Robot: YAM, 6 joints.
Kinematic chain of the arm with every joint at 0, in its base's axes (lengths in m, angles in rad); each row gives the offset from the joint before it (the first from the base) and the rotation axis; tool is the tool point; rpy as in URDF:
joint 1: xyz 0 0 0.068 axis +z
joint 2: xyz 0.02 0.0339 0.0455 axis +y
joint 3: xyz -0.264 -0.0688 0 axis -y
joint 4: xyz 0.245 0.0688 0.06 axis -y
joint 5: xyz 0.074 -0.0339 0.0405 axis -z
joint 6: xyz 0.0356 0 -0.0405 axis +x
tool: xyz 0 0 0 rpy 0 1.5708 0
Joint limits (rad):
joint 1: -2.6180..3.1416
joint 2: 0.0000..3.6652
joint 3: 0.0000..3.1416
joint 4: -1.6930..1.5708
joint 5: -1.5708..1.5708
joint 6: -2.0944..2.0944
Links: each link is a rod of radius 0.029 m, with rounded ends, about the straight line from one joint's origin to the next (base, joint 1, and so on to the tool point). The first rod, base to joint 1, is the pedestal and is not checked.
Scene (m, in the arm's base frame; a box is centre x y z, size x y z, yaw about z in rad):
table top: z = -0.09
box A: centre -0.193 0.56 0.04 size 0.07 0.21 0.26 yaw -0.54
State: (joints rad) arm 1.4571 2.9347 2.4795 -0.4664 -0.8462 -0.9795
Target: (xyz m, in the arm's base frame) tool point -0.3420 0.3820 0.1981
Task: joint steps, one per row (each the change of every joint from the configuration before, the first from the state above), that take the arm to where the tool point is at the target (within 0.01 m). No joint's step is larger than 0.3 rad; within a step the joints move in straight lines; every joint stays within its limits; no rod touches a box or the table.
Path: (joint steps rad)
1: 0.0263 -0.2361 -0.0961 -0.0672 -0.0644 -0.0314
2: 0.0263 -0.2361 -0.0961 -0.0673 -0.0645 -0.0313
3: 0.0263 -0.2361 -0.0961 -0.0672 -0.0644 -0.0314
4: 0.0262 -0.2361 -0.0960 -0.0673 -0.0644 -0.0313
5: 0.2276 0.1410 0.0177 -0.0347 0.0550 0.0418
6: 0.2276 0.1410 0.0178 -0.0348 0.0549 0.0418
7: 0.2275 0.1410 0.0178 -0.0347 0.0550 0.0418

